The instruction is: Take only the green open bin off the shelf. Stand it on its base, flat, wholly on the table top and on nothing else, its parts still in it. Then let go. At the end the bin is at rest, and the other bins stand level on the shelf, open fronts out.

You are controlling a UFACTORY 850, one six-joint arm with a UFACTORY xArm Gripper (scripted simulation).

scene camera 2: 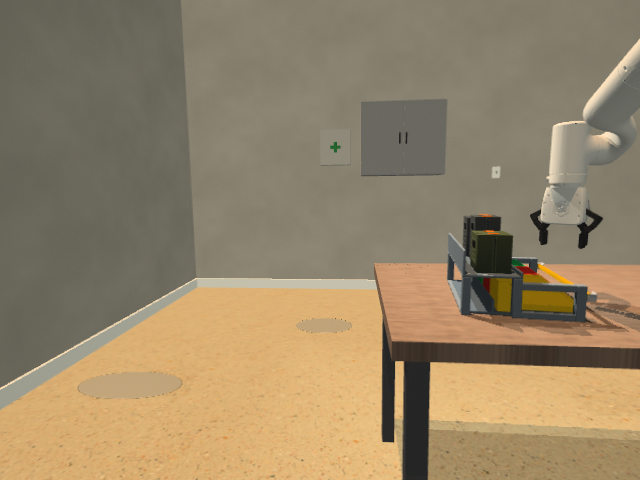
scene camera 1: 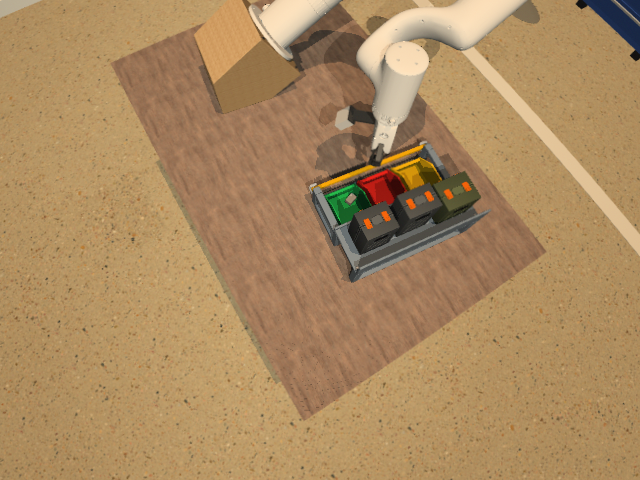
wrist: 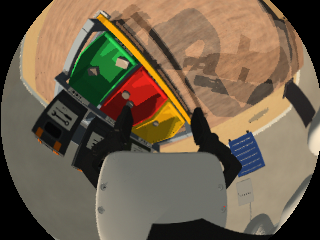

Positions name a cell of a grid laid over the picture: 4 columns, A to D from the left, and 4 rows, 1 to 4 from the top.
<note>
In view: the gripper (scene camera 2: D3), a yellow bin (scene camera 2: D3), a red bin (scene camera 1: C2) and a green bin (scene camera 1: C2).
The yellow bin shows as well in scene camera 1 (scene camera 1: C2) and in the wrist view (wrist: C3). The red bin shows as well in the wrist view (wrist: B2). The green bin shows as well in the wrist view (wrist: B1).
</note>
